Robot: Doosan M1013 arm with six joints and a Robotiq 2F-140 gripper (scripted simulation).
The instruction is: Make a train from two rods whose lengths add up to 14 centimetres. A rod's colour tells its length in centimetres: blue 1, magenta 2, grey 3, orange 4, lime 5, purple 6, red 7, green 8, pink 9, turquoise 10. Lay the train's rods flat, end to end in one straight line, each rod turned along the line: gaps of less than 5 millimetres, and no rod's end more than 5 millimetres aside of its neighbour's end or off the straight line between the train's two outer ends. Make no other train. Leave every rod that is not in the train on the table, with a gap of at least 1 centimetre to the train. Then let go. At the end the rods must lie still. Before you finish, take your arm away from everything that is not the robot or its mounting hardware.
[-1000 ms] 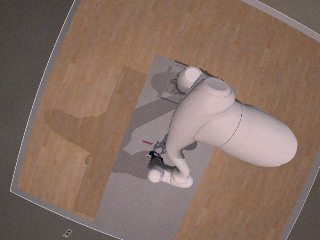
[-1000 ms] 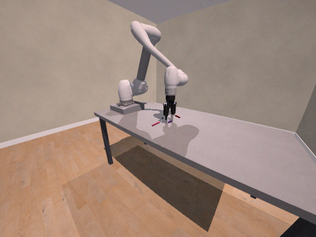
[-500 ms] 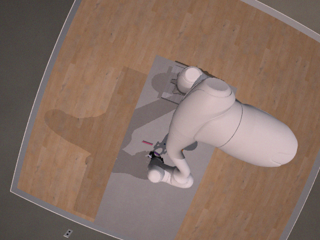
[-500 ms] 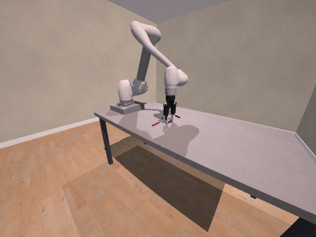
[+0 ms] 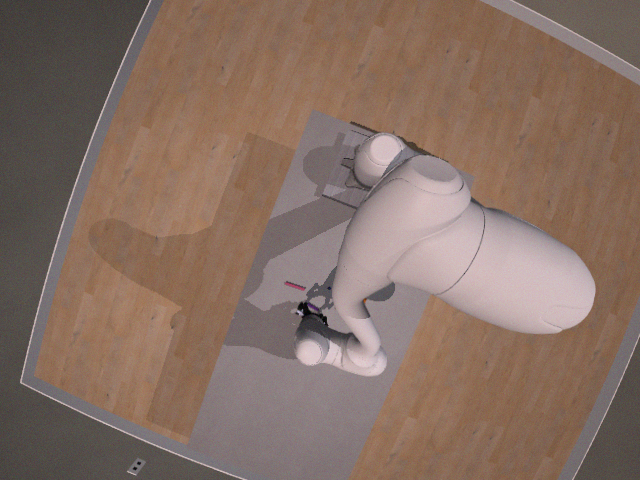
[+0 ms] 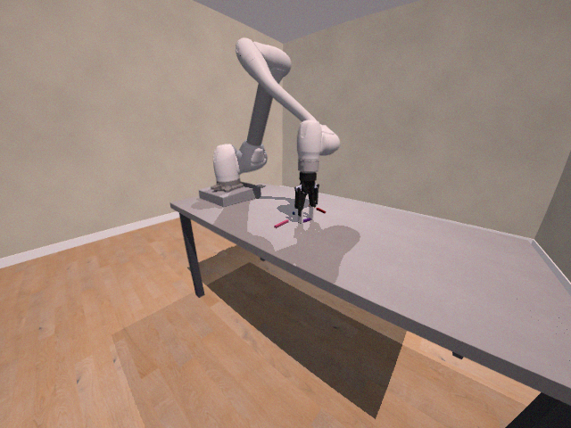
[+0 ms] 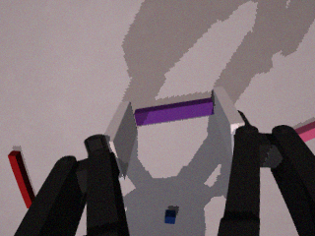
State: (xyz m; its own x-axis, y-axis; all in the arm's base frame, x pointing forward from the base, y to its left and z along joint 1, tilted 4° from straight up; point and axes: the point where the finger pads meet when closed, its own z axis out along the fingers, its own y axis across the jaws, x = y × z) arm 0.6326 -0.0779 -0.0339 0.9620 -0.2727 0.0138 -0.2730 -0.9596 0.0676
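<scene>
Right now my hand is 30 mm above the purple rod. Also, from my hand: pink rod 100 mm to the right, 70 mm behind, 30 mm below; green rod 140 mm to the left, 40 mm behind, 30 mm below; small blue rod 100 mm behind, 50 mm to the left, 30 mm below.
</scene>
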